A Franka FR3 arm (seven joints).
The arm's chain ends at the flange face. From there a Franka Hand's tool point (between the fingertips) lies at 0.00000 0.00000 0.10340 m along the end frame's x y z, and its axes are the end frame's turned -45 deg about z.
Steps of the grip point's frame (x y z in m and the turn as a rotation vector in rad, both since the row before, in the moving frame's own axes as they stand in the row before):
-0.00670 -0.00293 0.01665 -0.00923 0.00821 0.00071
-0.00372 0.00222 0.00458 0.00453 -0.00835 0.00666
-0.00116 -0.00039 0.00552 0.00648 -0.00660 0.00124
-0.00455 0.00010 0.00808 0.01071 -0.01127 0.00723
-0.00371 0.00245 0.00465 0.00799 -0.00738 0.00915
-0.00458 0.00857 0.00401 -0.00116 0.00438 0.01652
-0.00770 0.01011 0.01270 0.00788 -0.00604 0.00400
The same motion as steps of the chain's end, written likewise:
-0.00808 0.00259 0.01666 -0.00072 0.01233 0.00071
-0.00012 0.00392 0.00458 -0.00270 -0.00911 0.00666
-0.00014 0.00054 0.00552 -0.00008 -0.00925 0.00124
-0.00154 0.00325 0.00809 -0.00040 -0.01554 0.00723
0.00023 0.00441 0.00466 0.00043 -0.01087 0.00915
0.00241 0.00953 0.00401 0.00228 0.00392 0.01652
0.00272 0.01273 0.01271 0.00130 -0.00984 0.00400

